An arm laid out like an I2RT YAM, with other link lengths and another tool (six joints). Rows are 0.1 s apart.
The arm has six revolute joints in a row. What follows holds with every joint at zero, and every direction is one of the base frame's.
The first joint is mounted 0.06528 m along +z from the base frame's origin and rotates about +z.
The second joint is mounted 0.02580 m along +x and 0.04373 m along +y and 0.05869 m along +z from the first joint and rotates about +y.
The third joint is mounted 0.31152 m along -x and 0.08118 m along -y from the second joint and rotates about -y.
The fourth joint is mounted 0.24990 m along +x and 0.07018 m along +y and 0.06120 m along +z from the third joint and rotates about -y.
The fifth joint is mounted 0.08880 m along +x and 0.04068 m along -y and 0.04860 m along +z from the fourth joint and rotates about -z.
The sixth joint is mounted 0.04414 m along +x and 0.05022 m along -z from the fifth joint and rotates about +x.
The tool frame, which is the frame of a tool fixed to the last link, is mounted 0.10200 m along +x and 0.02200 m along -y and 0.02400 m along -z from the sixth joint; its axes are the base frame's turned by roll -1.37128, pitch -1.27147 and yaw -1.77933 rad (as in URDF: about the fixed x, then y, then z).
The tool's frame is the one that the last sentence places.
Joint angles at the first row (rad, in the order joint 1, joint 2, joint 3, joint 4, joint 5, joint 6):
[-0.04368 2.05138 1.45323 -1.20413 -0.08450 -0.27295]
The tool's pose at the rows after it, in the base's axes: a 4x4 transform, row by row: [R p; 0 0 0 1], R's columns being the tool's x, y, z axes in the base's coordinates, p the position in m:
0.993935, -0.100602, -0.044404, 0.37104; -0.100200, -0.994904, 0.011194, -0.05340; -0.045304, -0.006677, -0.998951, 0.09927; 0, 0, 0, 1
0.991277, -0.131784, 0.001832, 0.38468; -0.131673, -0.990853, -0.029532, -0.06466; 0.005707, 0.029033, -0.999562, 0.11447; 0, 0, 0, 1
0.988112, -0.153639, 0.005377, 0.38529; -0.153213, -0.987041, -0.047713, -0.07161; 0.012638, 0.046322, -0.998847, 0.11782; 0, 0, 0, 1
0.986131, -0.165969, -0.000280, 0.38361; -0.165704, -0.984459, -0.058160, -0.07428; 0.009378, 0.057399, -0.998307, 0.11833; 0, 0, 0, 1
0.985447, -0.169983, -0.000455, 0.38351; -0.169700, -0.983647, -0.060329, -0.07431; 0.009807, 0.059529, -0.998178, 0.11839; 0, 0, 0, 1
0.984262, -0.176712, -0.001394, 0.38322; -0.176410, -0.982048, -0.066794, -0.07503; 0.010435, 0.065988, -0.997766, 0.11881; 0, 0, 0, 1
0.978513, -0.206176, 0.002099, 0.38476; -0.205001, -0.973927, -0.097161, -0.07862; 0.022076, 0.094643, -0.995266, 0.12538; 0, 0, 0, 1
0.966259, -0.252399, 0.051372, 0.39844; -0.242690, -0.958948, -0.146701, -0.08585; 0.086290, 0.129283, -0.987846, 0.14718; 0, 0, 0, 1
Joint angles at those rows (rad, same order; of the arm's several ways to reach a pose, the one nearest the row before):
[-0.05359 2.05138 1.53942 -1.16481 -0.01164 -0.24700]
[-0.06770 2.05137 1.60351 -1.18010 0.02537 -0.22716]
[-0.07953 2.05138 1.61533 -1.18656 0.04253 -0.21610]
[-0.08335 2.05137 1.61535 -1.19117 0.05283 -0.20657]
[-0.08296 2.05139 1.61535 -1.19115 0.05474 -0.20198]
[-0.08296 2.05138 1.61611 -1.19229 0.06084 -0.19473]
[-0.08297 2.05175 1.63939 -1.20910 0.08907 -0.16347]
[-0.08487 2.05178 1.72409 -1.23961 0.13218 -0.12264]

